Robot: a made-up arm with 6 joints.
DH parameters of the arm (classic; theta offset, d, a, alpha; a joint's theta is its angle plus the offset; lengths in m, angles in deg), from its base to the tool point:
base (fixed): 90 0.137 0 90
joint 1: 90 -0.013 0.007 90
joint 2: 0 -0.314 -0.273 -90
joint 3: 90 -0.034 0.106 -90
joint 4: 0 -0.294 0.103 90
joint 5: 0 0.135 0.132 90
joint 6: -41.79 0 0.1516 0
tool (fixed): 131.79 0.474 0 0
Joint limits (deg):
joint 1: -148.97..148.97
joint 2: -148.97..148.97
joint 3: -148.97..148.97
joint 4: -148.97..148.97
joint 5: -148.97..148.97
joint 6: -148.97..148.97
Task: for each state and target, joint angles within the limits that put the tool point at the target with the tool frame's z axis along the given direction. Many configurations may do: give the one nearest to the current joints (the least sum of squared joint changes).
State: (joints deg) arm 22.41 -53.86 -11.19 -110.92 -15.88 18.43
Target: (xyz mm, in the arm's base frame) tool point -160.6 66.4 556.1 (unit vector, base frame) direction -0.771 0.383 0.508
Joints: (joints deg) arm 28.31 -48.08 -42.24 -103.63 -19.08 19.26
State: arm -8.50 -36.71 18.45 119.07 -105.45 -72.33
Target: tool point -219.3 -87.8 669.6 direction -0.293 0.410 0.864
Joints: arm -48.50 -87.04 -18.19 118.17 -78.23 -88.37
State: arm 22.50 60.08 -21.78 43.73 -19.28 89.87
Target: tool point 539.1 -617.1 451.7 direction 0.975 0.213 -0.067
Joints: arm -10.21 80.23 -5.65 56.85 -13.34 84.53
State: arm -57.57 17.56 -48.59 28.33 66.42 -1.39
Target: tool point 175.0 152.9 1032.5 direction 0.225 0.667 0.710
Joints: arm -84.24 4.47 -24.57 -10.59 65.39 22.68
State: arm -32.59 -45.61 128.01 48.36 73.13 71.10
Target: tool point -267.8 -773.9 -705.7 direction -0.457 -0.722 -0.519
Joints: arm -19.84 -16.82 120.99 70.56 43.56 70.33
